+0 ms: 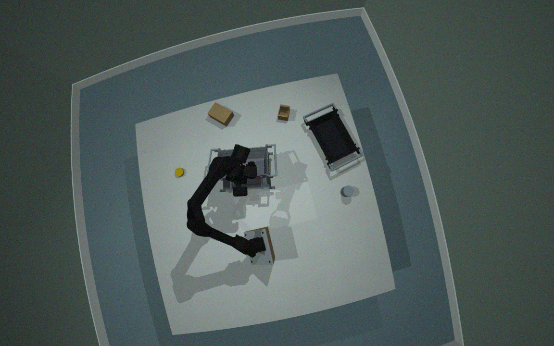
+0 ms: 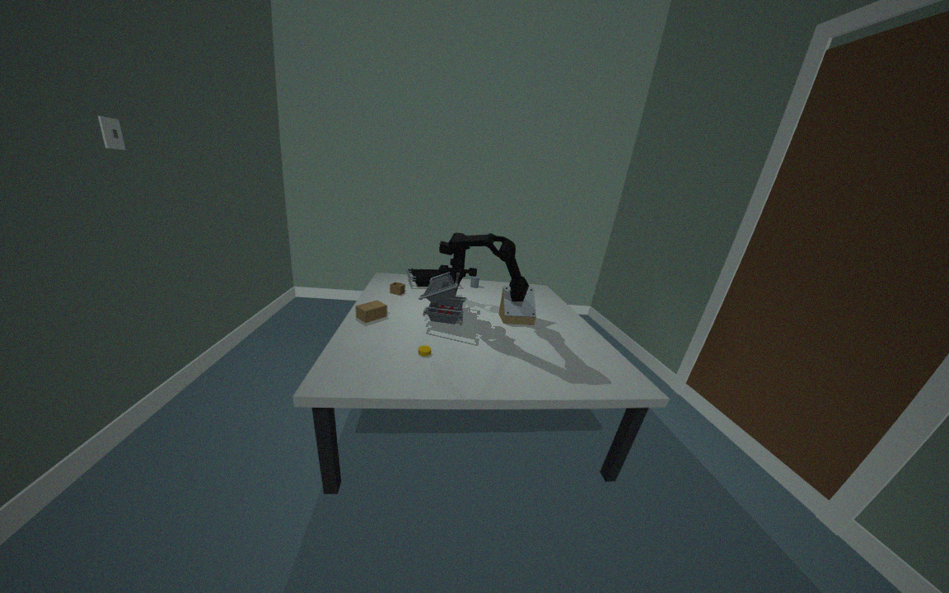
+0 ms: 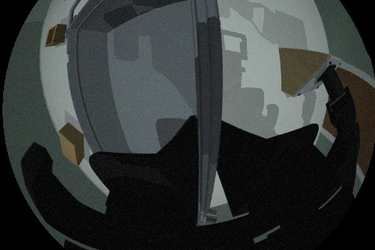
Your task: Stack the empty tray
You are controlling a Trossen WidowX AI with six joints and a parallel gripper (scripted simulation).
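The tray lies 70 mm ahead of my gripper tip and 20 mm to the right of it. Also, from my gripper tip: small open box 310 mm ahead, 300 mm to the right, 150 mm below; yellow disc 360 mm to the left, 160 mm ahead, 150 mm below.
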